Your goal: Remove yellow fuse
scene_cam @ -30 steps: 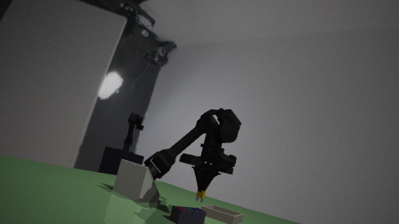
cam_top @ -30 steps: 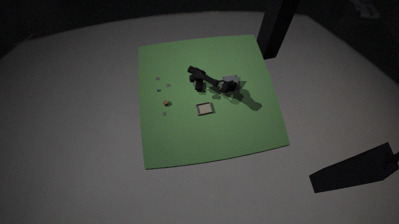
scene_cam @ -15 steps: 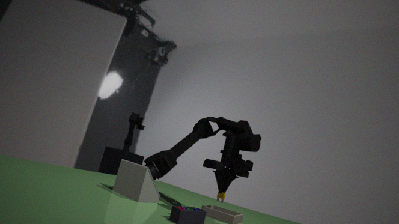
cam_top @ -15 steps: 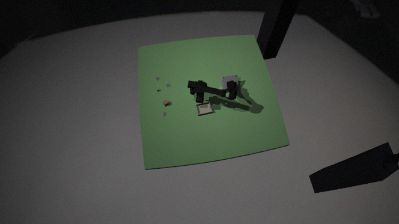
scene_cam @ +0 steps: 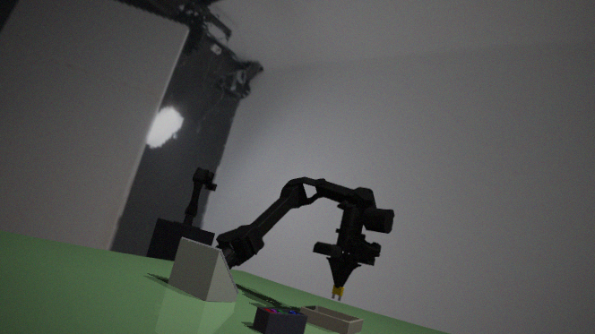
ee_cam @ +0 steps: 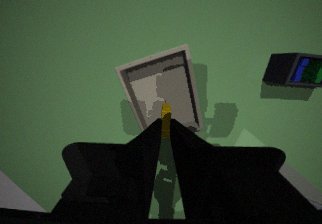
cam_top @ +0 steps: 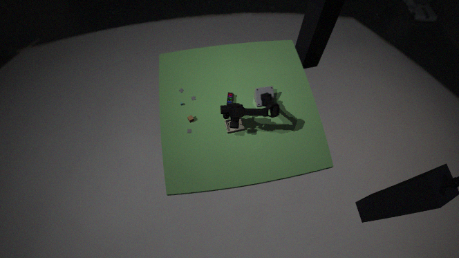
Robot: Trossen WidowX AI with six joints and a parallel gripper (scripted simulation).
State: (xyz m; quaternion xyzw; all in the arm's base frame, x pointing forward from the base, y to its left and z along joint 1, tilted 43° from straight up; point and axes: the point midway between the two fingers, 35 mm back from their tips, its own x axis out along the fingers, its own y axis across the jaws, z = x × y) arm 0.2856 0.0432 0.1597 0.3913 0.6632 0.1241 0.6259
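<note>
Now: gripper tip 90 mm above the tray. The rest, counted from my gripper tip: yellow fuse 10 mm below.
</note>
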